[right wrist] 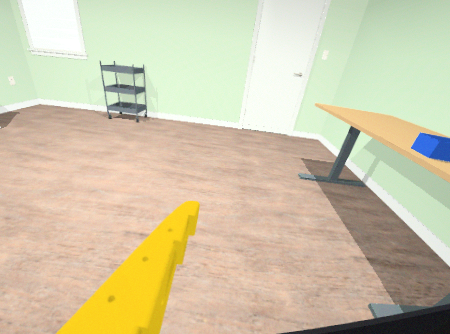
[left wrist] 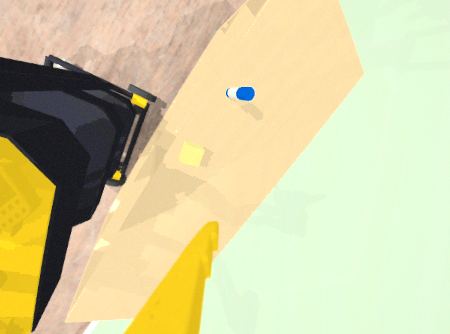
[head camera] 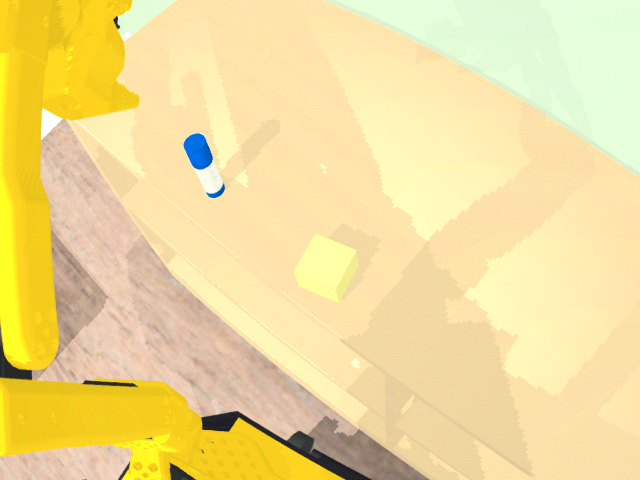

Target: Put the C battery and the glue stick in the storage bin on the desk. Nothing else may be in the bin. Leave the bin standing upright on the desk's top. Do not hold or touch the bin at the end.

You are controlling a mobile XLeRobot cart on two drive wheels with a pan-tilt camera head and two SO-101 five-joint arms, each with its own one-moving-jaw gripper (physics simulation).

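Places are measured from the left arm's base along level axes (x back, y right, z up), in centimetres.
Pixels of known places: left end effector, tool point: (left wrist: 218,232) (head camera: 132,97); right end effector, tool point: (right wrist: 197,214).
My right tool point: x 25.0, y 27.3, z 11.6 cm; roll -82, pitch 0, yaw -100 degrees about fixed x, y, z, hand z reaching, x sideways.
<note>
Behind a point stands the place of what it marks.
The glue stick (head camera: 204,165) @(x -25.7, y -20.7, z -10.2 cm) (left wrist: 241,93) @(x -25.2, y -21.2, z -8.3 cm), white with a blue cap and blue base, stands upright on the wooden desk top (head camera: 454,118) @(x -47.7, y -2.9, z -16.5 cm) (left wrist: 300,65) @(x -39.7, y -36.8, z -16.5 cm). A blue box-like thing (right wrist: 432,146) @(x 74.7, y -66.8, z -1.0 cm), possibly the storage bin, sits on a wooden desk top (right wrist: 380,125) @(x 122.1, y -91.3, z -5.5 cm) at the right edge of the right wrist view, partly cut off; its inside is hidden. The C battery does not show. My left gripper (left wrist: 215,226) is open and empty, above the desk and apart from the glue stick. My right gripper (right wrist: 194,206) is fully open, with one notched jaw showing over the floor.
A pale yellow block (head camera: 326,267) @(x -23.1, y -4.9, z -13.1 cm) (left wrist: 192,153) @(x -23.3, y -6.0, z -13.1 cm) sits on the desk near its front edge. My left arm (head camera: 25,206) @(x -6.8, y -0.8, z 26.0 cm) fills the left side of the head view. A grey three-tier cart (right wrist: 125,89) @(x 307.4, y 124.0, z -32.2 cm) and a white door (right wrist: 277,65) @(x 307.4, y -84.0, z 21.8 cm) stand at the far wall.
</note>
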